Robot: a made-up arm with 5 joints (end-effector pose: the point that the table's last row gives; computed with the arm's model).
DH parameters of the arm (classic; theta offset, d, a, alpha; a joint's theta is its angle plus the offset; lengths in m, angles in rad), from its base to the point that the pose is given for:
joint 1: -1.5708 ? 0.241 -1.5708
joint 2: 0 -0.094 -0.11 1.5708
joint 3: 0 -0.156 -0.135 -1.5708
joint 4: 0 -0.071 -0.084 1.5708
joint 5: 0.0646 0 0.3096 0
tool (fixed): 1.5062 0.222 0 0
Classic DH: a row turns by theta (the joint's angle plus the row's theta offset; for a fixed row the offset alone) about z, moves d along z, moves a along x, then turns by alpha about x.
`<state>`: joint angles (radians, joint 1 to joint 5).
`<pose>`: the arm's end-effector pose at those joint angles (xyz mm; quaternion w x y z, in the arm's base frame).
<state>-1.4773 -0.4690 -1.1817 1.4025 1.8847</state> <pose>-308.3 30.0 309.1 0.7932 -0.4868 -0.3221 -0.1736</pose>
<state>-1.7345 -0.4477 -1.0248 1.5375 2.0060</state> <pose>-284.0 105.1 310.8 0.7748 -0.5256 -0.3105 -0.1646</pose>
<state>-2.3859 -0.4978 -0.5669 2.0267 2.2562</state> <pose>-195.6 305.4 266.4 0.6860 -0.6480 -0.3044 -0.1297</pose>
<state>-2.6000 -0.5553 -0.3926 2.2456 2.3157</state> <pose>-164.7 372.0 228.2 0.6396 -0.6902 -0.3145 -0.1249</pose>
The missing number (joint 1, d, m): 0.191
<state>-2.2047 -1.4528 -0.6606 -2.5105 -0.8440</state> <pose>-288.7 325.4 -418.9 0.2973 0.5712 -0.6727 -0.3644</pose>
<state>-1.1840 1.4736 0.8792 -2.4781 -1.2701</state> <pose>-138.7 536.4 179.6 0.1094 -0.4184 -0.4095 -0.8033</pose>
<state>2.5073 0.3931 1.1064 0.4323 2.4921</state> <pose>283.8 -229.5 502.4 0.9388 -0.3412 -0.0129 -0.0459</pose>
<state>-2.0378 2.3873 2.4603 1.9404 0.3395</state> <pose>11.7 143.8 596.4 0.5666 -0.0905 -0.3350 0.7474</pose>
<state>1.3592 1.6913 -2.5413 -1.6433 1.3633</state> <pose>-25.6 -85.1 -96.0 0.0285 -0.0091 -0.9508 -0.3083</pose>
